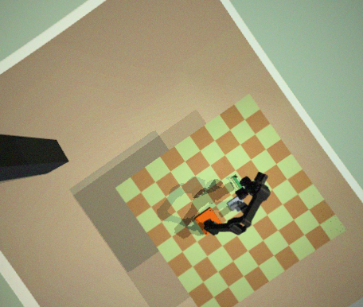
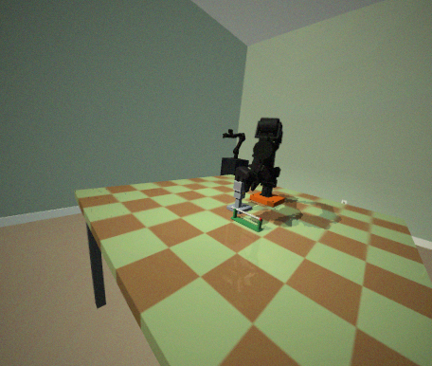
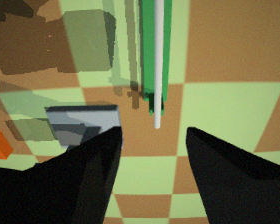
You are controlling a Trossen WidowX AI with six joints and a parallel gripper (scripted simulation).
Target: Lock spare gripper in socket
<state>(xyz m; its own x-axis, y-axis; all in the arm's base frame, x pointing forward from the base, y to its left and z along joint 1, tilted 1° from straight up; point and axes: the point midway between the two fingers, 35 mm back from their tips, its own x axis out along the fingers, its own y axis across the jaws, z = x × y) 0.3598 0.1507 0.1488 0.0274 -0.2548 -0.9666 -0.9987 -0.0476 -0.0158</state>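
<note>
The green rest lies 110 mm below my gripper tip, 10 mm to the left of it and 10 mm ahead of it. The rest, counted from my gripper tip: mount 110 mm to the right, 90 mm behind, 80 mm below; spare gripper 110 mm to the right, 80 mm behind, 10 mm below.
</note>
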